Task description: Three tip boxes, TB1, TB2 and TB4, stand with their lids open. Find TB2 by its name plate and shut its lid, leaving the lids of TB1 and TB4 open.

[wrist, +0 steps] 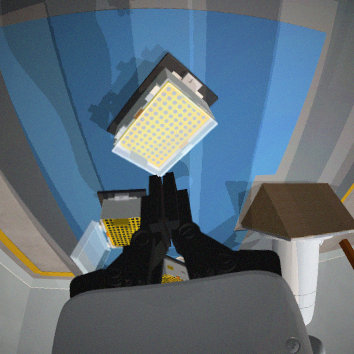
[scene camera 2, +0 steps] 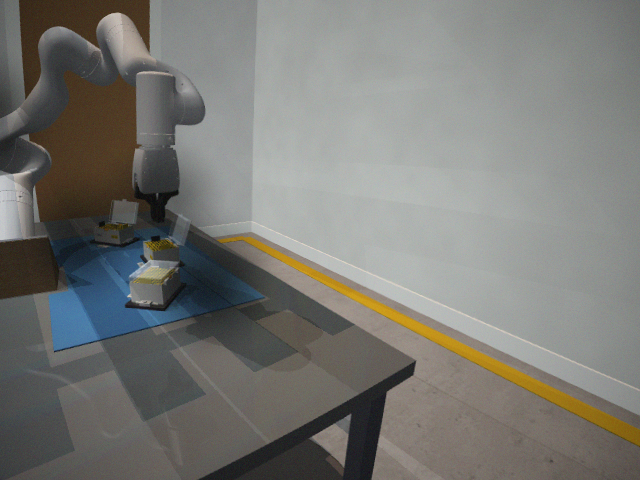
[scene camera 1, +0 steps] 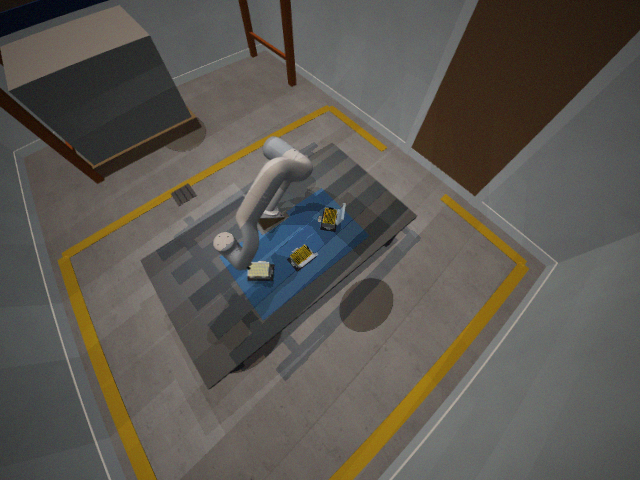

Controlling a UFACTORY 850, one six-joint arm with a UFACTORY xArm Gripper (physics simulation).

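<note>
The nearest tip box in scene camera 2 (scene camera 1: 260, 270) (scene camera 2: 155, 291) (wrist: 162, 125) has its clear lid lying over pale yellow tips. The middle tip box (scene camera 1: 301, 255) (scene camera 2: 161, 251) (wrist: 121, 231) has its clear lid (scene camera 2: 179, 229) (wrist: 91, 248) open. The far tip box (scene camera 1: 329, 218) (scene camera 2: 113, 234) has its lid (scene camera 1: 341, 212) (scene camera 2: 124, 211) standing open; part of it shows behind the fingers in the wrist view. The name plates are too small to read. My gripper (scene camera 2: 158, 219) (wrist: 164, 187) is shut and empty, raised above the boxes. The arm hides it in scene camera 1.
The boxes stand on a blue mat (scene camera 1: 268, 310) (scene camera 2: 77, 335) (wrist: 235, 60) on the grey table (scene camera 1: 201, 361) (scene camera 2: 310, 382). A brown block (scene camera 2: 25, 263) (wrist: 295, 212) stands beside the mat at the arm's base.
</note>
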